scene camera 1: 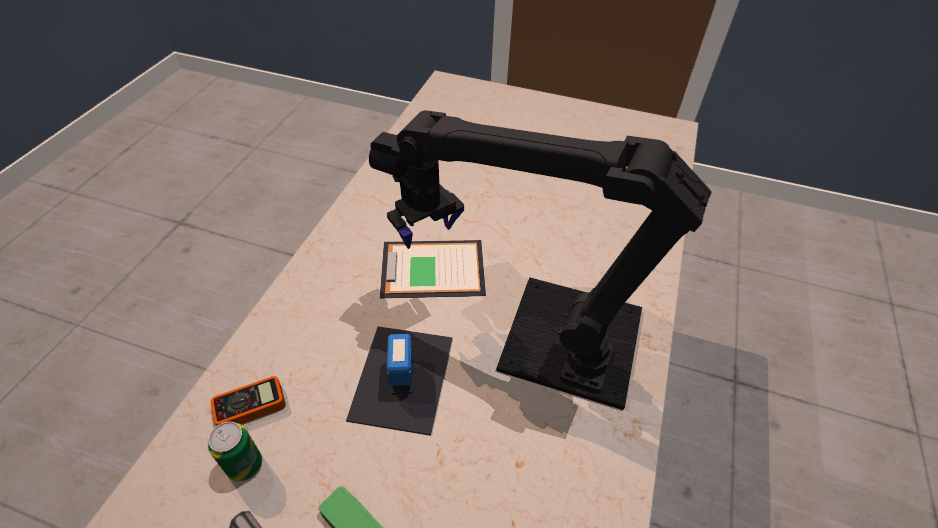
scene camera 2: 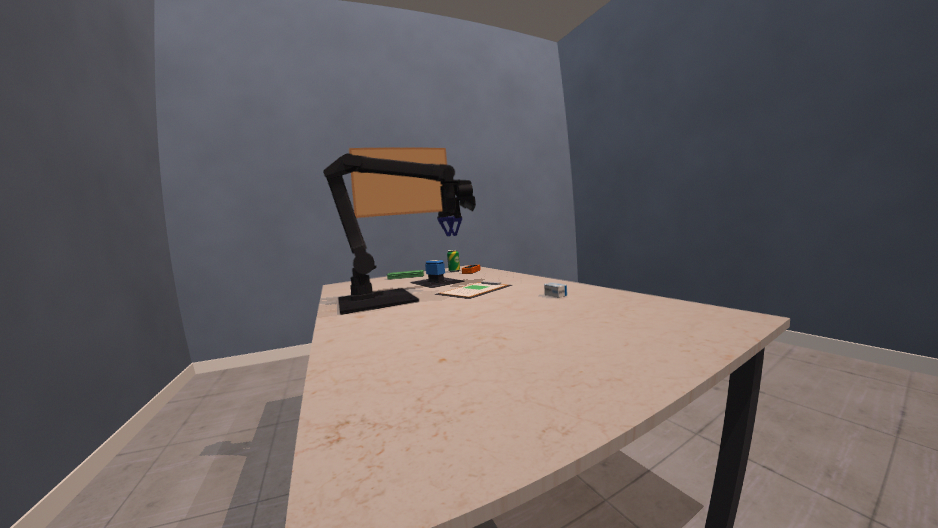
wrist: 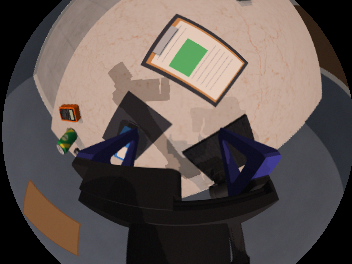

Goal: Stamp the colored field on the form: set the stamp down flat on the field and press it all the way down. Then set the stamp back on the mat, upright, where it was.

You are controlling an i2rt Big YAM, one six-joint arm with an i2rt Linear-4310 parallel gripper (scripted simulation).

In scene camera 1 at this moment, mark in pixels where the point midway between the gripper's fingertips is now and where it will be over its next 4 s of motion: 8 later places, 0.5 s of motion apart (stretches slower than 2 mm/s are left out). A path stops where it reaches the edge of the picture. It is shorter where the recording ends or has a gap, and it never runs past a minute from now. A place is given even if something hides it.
My gripper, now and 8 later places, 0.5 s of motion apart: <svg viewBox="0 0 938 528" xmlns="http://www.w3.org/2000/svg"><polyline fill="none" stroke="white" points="427,237 467,205 473,202 475,239 473,239 472,229 471,204 473,203 464,219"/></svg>
